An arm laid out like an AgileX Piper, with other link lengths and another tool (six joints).
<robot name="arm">
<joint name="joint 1" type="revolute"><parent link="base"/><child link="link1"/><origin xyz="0 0 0.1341" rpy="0 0 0"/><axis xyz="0 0 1"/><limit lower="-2.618" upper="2.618"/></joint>
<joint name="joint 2" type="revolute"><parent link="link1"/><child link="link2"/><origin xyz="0 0 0" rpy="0 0 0"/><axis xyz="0 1 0"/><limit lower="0" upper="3.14"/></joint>
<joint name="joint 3" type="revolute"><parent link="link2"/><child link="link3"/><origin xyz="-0.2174 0 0.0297" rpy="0 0 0"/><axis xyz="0 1 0"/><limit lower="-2.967" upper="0"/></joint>
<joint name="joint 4" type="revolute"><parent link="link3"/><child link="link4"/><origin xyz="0.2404 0 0.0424" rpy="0 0 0"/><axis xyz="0.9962 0 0.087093"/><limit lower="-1.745" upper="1.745"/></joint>
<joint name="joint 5" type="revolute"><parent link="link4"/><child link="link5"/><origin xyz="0 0 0" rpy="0 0 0"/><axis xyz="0 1 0"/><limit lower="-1.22" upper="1.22"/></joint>
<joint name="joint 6" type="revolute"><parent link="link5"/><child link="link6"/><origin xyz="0.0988 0 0.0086" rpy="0 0 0"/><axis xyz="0.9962 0 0.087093"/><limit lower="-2.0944" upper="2.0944"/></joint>
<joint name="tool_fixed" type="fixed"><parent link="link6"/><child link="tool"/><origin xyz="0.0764 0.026 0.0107" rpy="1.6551 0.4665 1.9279"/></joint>
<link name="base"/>
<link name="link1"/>
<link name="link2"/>
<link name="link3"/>
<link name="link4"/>
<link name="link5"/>
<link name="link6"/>
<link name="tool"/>
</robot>
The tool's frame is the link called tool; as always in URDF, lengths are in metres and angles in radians.
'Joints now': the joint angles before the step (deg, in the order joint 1, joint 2, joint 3, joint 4, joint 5, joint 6). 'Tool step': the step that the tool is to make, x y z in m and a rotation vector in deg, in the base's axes. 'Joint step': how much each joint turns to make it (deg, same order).
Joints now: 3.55 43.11 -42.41 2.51 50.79 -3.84
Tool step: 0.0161 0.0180 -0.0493 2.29 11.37 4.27
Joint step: 0.70 13.65 0.01 6.22 -2.09 -5.14
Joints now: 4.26 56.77 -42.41 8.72 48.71 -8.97
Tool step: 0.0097 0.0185 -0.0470 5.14 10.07 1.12
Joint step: 0.27 13.25 -0.01 8.37 -2.95 -4.32
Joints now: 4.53 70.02 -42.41 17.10 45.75 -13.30
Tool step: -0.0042 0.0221 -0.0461 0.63 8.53 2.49
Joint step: 4.48 11.36 -0.01 2.38 -3.11 -0.01
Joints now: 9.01 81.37 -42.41 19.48 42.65 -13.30
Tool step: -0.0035 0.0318 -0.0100 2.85 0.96 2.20
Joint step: 5.83 3.77 -0.23 4.62 -3.41 -0.10
